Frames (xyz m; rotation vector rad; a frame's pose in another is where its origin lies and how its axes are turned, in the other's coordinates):
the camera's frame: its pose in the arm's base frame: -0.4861 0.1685 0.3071 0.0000 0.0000 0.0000
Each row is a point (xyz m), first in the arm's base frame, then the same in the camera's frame.
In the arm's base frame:
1: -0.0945 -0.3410 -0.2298
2: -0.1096 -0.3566 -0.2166
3: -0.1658 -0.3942 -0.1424
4: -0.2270 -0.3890 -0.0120
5: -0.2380 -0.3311 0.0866
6: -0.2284 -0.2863 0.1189
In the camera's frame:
1: 0.3916 -0.5095 -0.5369
2: 0.3765 -0.5251 -0.5237
3: 0.3203 -0.5627 -0.4495
4: 0.2591 -0.5575 -0.3191
5: 0.2481 -0.4996 -0.2205
6: 0.2577 -0.4548 -0.1882

